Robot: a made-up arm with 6 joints. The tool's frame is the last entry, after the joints.
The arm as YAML. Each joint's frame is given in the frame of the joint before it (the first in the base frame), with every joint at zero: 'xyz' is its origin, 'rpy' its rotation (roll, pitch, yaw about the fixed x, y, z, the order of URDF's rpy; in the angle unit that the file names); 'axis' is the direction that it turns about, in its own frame. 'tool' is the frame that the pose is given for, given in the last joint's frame.
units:
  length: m
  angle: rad
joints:
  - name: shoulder
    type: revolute
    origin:
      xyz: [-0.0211, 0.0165, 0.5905]
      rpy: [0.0, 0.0, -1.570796]
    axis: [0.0, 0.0, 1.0]
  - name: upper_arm
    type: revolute
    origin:
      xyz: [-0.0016, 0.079, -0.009]
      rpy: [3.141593, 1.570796, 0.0]
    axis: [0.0, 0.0, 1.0]
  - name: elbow
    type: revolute
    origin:
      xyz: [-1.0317, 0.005, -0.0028]
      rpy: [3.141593, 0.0, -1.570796]
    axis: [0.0, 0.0, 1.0]
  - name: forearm
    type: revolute
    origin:
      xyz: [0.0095, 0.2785, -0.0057]
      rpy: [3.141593, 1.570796, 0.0]
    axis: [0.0, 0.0, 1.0]
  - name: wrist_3
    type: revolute
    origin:
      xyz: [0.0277, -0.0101, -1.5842]
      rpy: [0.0, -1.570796, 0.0]
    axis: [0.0, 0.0, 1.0]
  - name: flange
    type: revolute
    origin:
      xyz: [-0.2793, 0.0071, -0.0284]
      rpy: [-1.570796, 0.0, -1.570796]
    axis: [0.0, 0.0, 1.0]
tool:
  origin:
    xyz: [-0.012, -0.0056, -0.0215]
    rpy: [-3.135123, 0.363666, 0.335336]
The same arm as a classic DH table. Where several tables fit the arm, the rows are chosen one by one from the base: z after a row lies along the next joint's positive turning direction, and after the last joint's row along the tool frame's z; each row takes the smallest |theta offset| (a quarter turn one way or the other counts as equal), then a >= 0, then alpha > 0; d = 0 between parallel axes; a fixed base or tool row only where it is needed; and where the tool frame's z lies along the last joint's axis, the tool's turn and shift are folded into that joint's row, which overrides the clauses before.
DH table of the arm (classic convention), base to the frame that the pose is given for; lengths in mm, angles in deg. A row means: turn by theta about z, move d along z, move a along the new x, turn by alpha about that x. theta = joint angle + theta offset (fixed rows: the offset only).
base (fixed): a -26.8, alpha 0.00, d 0.0, theta offset -38.03
shoulder: a 79.0, alpha -90.00, d 581.5, theta offset 38.03
upper_arm: a -1031.7, alpha 180.00, d 0.0, theta offset 89.72
elbow: a -278.5, alpha 90.00, d -4.5, theta offset -0.28
forearm: a -10.1, alpha -90.00, d -1593.7, theta offset 0.00
wrist_3: a 7.1, alpha 90.00, d -56.1, theta offset 0.00
flange: a -1.6, alpha -159.16, d -266.3, theta offset -71.83
tool (fixed): a 0.0, alpha 0.00, d 37.0, theta offset 89.03

